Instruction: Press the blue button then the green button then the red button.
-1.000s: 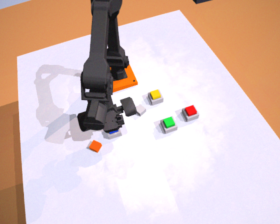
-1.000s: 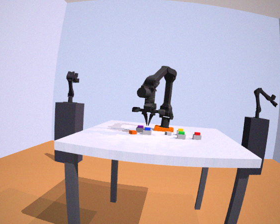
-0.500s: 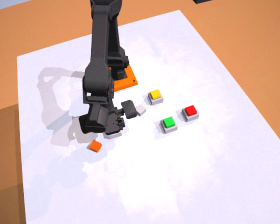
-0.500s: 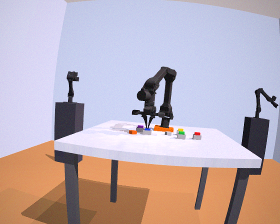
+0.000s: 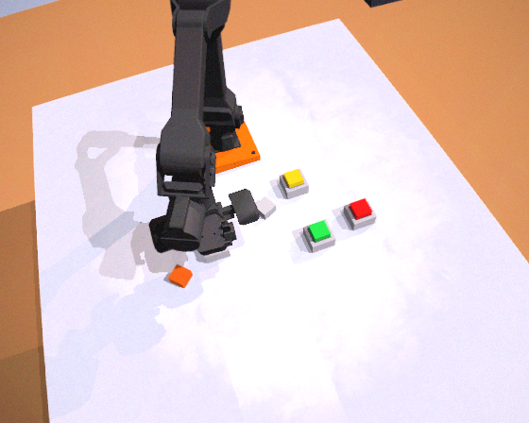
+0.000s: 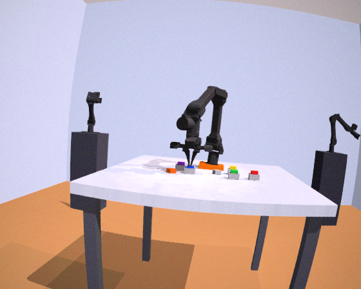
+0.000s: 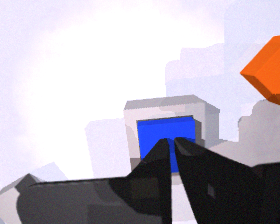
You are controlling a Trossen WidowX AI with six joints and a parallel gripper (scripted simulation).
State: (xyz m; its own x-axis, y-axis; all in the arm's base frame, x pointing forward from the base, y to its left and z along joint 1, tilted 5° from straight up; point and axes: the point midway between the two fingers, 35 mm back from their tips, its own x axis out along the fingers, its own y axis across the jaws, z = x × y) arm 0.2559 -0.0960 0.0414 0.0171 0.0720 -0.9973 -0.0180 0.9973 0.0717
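My gripper tip is now 1 cm above the blue button. Also, from my gripper tip: purple button 8 cm behind, 5 cm to the right; then orange block 3 cm ahead, 8 cm to the right, 2 cm below; then grey block 5 cm behind, 12 cm to the left, 2 cm below.
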